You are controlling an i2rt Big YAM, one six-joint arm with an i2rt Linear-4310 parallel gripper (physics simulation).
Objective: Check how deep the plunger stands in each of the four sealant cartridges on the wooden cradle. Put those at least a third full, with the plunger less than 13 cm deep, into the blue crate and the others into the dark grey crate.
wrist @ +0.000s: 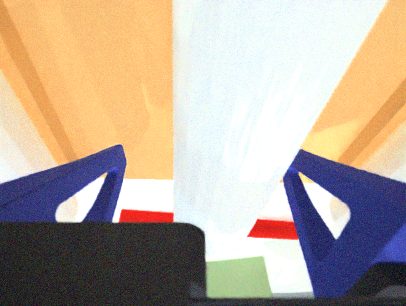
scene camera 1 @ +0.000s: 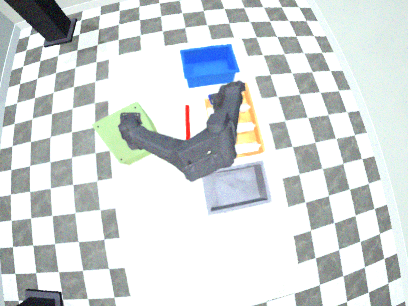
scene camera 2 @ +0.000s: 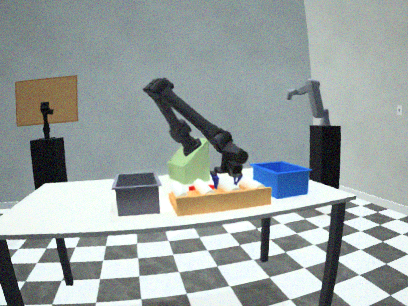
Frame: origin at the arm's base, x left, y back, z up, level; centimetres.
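Seen in the pictures: gripper, fingertip midpoint: (scene camera 1: 214, 112); arm's base at its link origin: (scene camera 1: 131, 125) (scene camera 2: 192, 147).
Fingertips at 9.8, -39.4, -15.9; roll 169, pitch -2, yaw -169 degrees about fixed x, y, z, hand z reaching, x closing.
Offsets run from my fingertips to a thing's top centre, as dx, dy, dz.
The wooden cradle (scene camera 1: 258, 127) (scene camera 2: 222, 201) (wrist: 125, 75) holds four white cartridges lying side by side. My gripper (scene camera 2: 226, 179) (wrist: 202, 152) is open, with its blue fingers low on either side of the second cartridge {-0.1, -7.9, +4.8} (scene camera 2: 229, 184) (wrist: 250, 75) from the blue-crate end; nothing is gripped. The cartridge {-11.1, -9.0, +4.8} (scene camera 1: 245, 127) beside it and the cartridge {-22.1, -9.8, +4.8} (scene camera 1: 247, 148) nearest the dark grey crate lie in the cradle. The blue crate {+28.2, +0.5, +8.3} (scene camera 1: 210, 80) (scene camera 2: 280, 182) and dark grey crate {-40.5, -5.5, +8.3} (scene camera 1: 265, 200) (scene camera 2: 137, 201) stand at opposite cradle ends. Plunger depths cannot be seen.
A red rod {-4.4, +15.2, -1.5} (scene camera 1: 187, 121) (wrist: 274, 229) lies on the table between the cradle and a green sloped block (scene camera 1: 111, 134) (scene camera 2: 187, 169) (wrist: 237, 277). The arm crosses above this area and hides part of the cradle in scene camera 1.
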